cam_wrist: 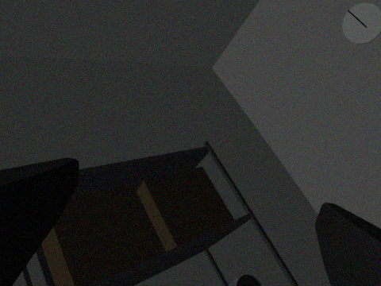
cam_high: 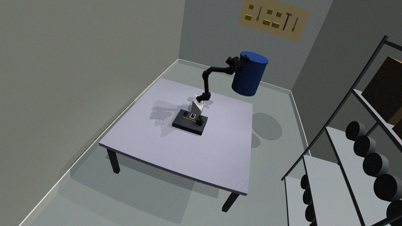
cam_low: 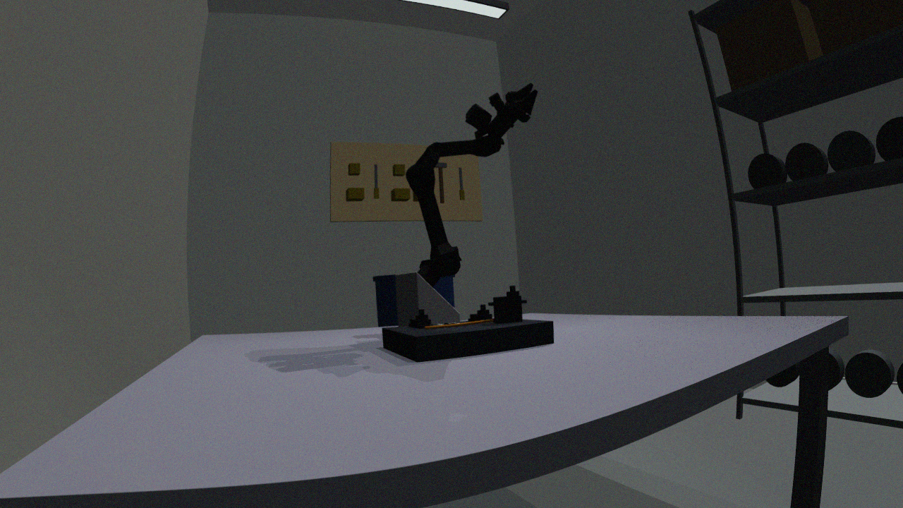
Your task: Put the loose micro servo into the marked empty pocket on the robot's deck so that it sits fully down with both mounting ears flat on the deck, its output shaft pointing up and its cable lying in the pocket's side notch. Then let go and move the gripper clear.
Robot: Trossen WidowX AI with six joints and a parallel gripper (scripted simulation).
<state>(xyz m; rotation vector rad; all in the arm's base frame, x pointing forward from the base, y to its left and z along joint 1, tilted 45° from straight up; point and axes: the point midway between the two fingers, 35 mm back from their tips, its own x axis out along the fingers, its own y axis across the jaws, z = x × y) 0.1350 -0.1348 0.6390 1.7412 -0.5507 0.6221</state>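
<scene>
My gripper tip is now 20 cm short of the dark deck, 34 cm to the left of it and 69 cm above it.
</scene>
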